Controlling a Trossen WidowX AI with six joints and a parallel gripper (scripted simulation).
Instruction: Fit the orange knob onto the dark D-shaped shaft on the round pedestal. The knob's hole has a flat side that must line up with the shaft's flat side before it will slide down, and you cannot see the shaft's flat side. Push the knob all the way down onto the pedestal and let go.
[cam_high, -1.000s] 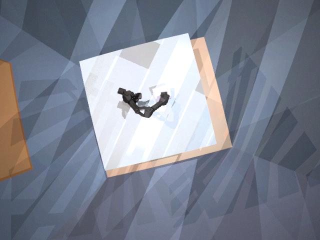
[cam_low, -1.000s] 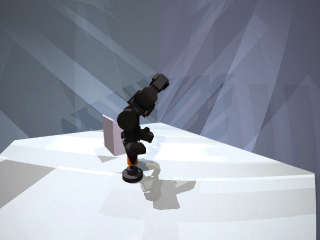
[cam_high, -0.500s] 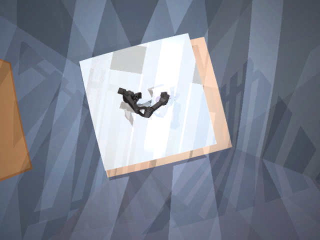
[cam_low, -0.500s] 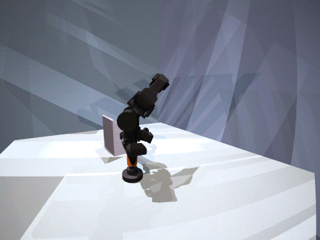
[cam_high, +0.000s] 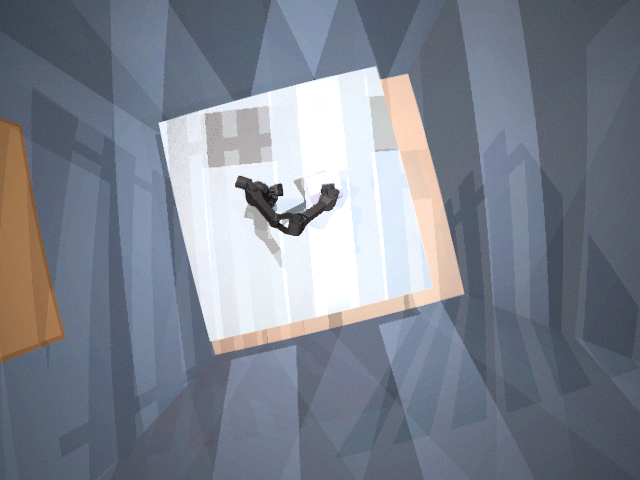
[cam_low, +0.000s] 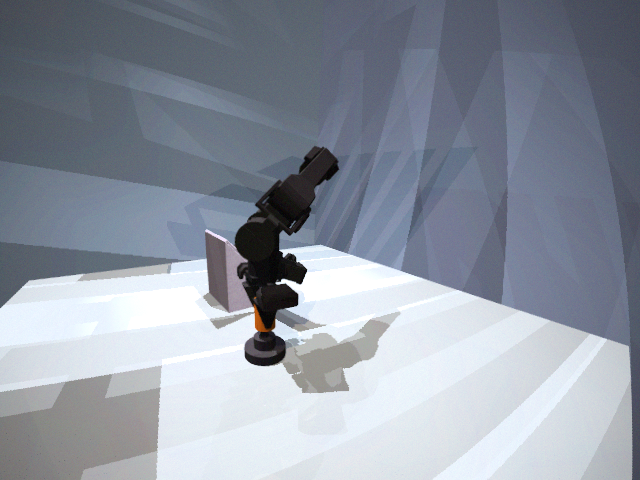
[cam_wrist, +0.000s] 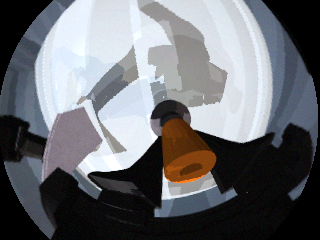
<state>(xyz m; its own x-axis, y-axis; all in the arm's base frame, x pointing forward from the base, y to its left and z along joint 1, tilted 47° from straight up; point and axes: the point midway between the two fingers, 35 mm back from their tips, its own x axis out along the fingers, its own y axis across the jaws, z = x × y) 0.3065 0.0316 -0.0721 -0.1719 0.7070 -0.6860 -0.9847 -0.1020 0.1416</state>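
My gripper tip is 20 mm below the orange knob. From my gripper tip the other things lie so: dark round pedestal (40 mm below).
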